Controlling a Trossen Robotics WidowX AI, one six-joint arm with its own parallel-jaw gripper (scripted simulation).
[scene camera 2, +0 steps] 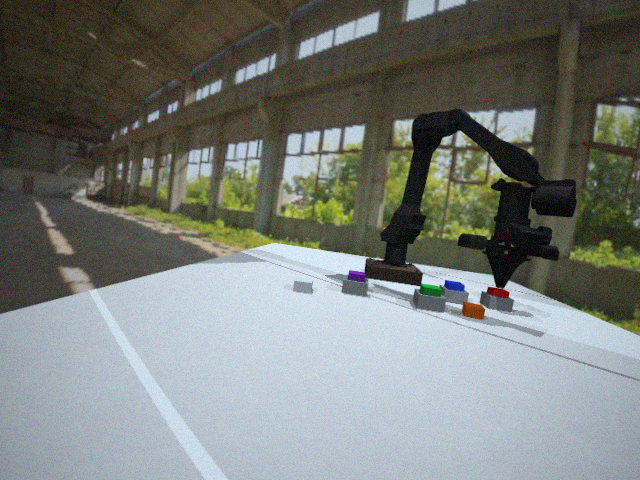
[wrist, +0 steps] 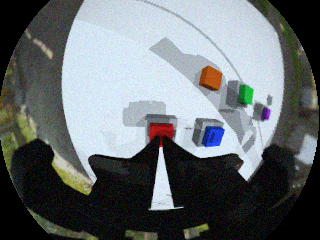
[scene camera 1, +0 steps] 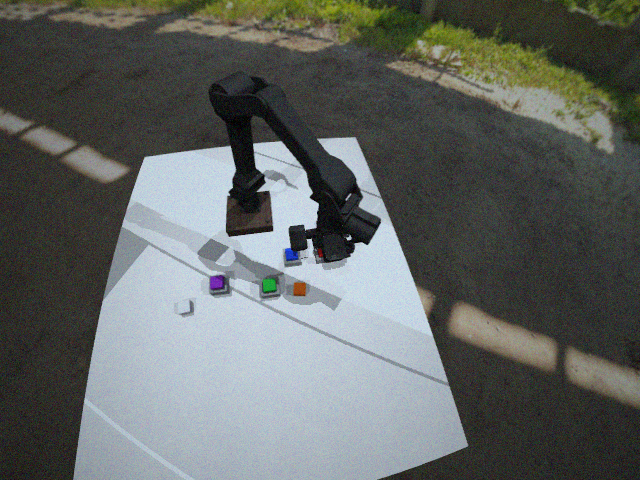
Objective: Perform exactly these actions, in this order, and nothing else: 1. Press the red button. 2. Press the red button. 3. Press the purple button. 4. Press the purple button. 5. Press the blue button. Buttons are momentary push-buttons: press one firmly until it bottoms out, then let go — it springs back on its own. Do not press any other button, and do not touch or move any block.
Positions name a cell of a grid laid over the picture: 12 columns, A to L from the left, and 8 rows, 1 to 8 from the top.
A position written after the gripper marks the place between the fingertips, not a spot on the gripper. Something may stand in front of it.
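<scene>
The gripper (scene camera 2: J5) is shut, and there's nothing held in it. You'd find the gripper in the wrist view too (wrist: G5), and in scene camera 1 as well (scene camera 1: G5).
</scene>
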